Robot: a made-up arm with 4 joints.
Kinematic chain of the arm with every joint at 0, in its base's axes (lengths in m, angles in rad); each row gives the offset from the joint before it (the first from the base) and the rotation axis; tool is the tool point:
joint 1: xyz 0 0 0.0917 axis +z
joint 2: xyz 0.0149 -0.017 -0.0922 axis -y
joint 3: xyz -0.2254 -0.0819 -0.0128 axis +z
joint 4: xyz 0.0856 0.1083 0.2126 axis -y
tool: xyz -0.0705 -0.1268 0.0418
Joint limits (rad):
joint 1: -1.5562..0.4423
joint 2: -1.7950..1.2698
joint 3: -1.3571..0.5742
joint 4: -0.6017..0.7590
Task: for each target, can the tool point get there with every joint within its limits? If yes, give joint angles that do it. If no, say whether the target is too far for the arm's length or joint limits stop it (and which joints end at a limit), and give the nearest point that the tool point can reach.
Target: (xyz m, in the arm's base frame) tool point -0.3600 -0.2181 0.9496
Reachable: no: too far | nearest point -0.1499 -0.0908 0.3520 | short by 0.646 m
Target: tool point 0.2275 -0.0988 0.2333
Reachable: yes | joints 0.0852 -1.5400 -0.3390 0.4051
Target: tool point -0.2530 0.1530 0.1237
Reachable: yes | joints -0.9381 0.4301 0.2901 0.1195
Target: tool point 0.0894 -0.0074 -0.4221
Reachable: no: joint limits stop it (at a limit: joint 1, joint 2, joint 3, joint 4) | nearest point -0.1117 0.2288 -0.1780 | short by 0.395 m
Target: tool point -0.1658 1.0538 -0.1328
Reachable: no: too far | nearest point -0.1578 0.3397 -0.0446 | short by 0.720 m
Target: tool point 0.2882 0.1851 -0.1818
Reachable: no: joint limits stop it (at a limit: joint 1, joint 2, joint 3, joint 4) | nearest point 0.3268 0.0589 0.1066 | short by 0.317 m
